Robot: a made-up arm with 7 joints. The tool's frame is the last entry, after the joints.
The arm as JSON. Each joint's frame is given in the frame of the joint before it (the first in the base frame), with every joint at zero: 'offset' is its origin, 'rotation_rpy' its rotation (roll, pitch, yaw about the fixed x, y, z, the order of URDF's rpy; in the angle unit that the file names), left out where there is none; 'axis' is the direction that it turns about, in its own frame. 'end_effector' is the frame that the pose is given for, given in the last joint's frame.
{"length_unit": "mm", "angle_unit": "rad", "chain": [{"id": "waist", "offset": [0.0, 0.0, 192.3], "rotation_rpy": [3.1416, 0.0, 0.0], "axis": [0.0, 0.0, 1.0]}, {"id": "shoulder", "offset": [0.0, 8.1, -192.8], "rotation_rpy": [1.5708, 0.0, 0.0], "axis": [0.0, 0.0, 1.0]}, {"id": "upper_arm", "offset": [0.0, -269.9, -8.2], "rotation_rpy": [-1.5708, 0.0, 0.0], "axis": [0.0, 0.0, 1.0]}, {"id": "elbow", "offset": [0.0, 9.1, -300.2], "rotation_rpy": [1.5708, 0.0, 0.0], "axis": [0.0, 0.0, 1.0]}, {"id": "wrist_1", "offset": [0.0, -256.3, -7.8], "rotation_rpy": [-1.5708, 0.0, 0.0], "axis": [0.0, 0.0, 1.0]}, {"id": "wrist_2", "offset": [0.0, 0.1, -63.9], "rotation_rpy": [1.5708, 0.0, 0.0], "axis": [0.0, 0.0, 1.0]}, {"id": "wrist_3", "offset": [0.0, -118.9, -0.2], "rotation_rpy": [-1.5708, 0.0, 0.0], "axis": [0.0, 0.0, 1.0]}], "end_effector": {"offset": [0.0, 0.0, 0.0]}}
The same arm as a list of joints. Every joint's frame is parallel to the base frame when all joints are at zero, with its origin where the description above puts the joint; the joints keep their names.
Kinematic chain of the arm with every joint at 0, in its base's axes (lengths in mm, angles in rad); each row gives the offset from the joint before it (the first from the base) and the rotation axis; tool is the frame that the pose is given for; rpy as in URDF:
waist: xyz 0 0 192.3 axis -z
shoulder: xyz 0 -8.1 192.8 axis +y
upper_arm: xyz 0 -8.2 269.9 axis -z
elbow: xyz 0 -9.1 300.2 axis +y
wrist_1: xyz 0 -7.8 256.3 axis -z
wrist_2: xyz 0 -0.1 63.9 axis +y
wrist_3: xyz 0 -0.2 118.9 axis -z
tool: xyz 0 0 0 rpy -3.1416 0 0

